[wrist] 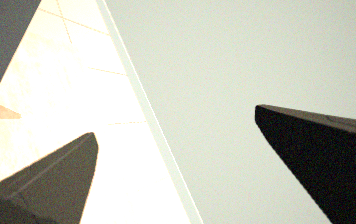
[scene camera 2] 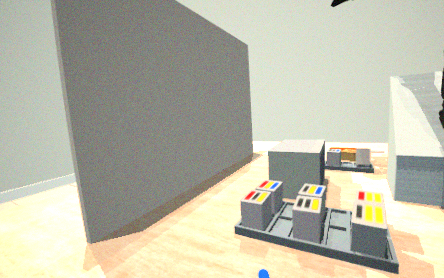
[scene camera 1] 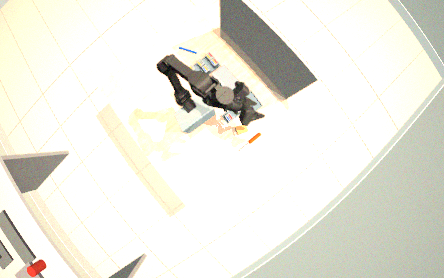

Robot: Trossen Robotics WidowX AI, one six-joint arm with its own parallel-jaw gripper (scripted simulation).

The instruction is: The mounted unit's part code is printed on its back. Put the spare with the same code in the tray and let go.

Path:
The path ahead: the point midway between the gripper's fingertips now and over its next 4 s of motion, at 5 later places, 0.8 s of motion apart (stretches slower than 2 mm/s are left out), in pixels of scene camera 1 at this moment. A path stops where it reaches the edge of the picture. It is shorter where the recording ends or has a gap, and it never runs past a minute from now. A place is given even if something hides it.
The gripper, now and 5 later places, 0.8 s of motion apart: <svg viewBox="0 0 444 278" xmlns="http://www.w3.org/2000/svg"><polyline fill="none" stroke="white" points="260,110 242,65 220,58 191,65 191,68 193,70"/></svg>

